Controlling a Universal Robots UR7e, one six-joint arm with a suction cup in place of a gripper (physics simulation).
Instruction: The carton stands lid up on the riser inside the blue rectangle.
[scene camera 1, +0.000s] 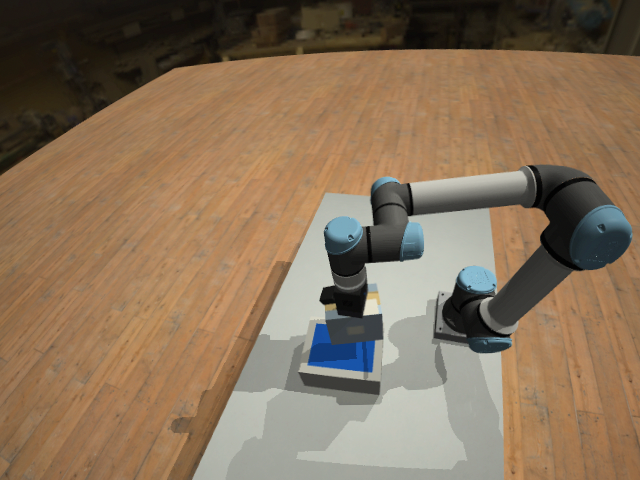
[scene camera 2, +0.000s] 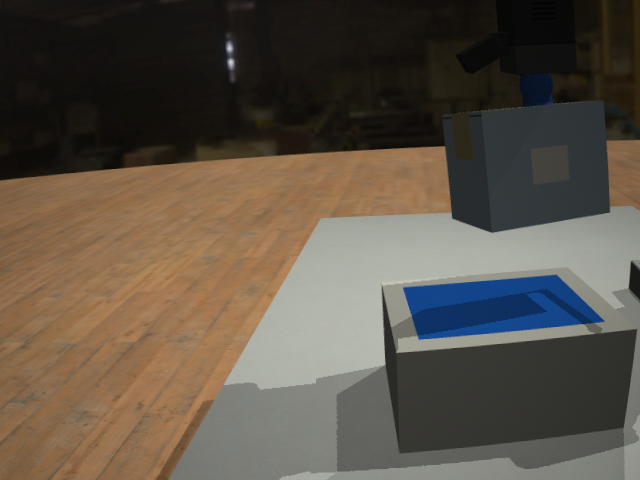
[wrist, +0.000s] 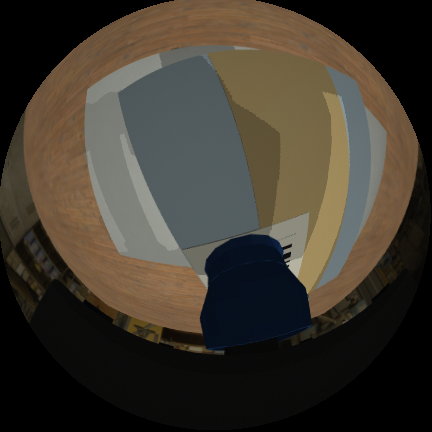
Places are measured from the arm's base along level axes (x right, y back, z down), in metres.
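Pixels of known places: hand, tool point: (scene camera 2: 538, 116) (wrist: 243, 248).
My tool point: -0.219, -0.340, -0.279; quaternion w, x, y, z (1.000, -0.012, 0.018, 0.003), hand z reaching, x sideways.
Note:
For each thing: its top centre in the pictures, then the offset to it from my tool point, as dx, dy, dz. Level surfaces: height alone.
- blue-grey carton, top centre: (wrist: 306, 254) (scene camera 2: 524, 101) (scene camera 1: 352, 301) +0.024, -0.010, -0.016
- light grey riser, top centre: (scene camera 2: 496, 303) (scene camera 1: 342, 346) -0.006, -0.048, +0.207
- blue rectangle, top centre: (scene camera 2: 496, 303) (scene camera 1: 342, 346) -0.006, -0.048, +0.207
- light grey mat, surface height: dz +0.327
The blue-grey carton (scene camera 1: 355, 331) (scene camera 2: 547, 165) (wrist: 190, 150) hangs in the air from the suction cup, lid up with a tan tape strip and a white label on its top. It is slightly tilted. My gripper (scene camera 2: 536, 103) (wrist: 245, 245) is shut on the carton, its dark blue cup pressed on the lid; in scene camera 1 the cup is hidden behind the black tool body. The light grey riser (scene camera 1: 338, 383) (scene camera 2: 511, 392) stands below, apart from the carton. The blue rectangle (scene camera 1: 336, 356) (scene camera 2: 480, 289) on its top bears shadows. In scene camera 1 the carton overlaps the rectangle's back part.
The arm's base (scene camera 1: 454, 315) stands right of the riser on the light grey mat (scene camera 1: 449, 248) (scene camera 2: 310, 289). The forearm (scene camera 1: 470, 191) reaches over the mat from the right. The wooden floor (scene camera 1: 180, 170) (scene camera 2: 155, 284) surrounds the mat.

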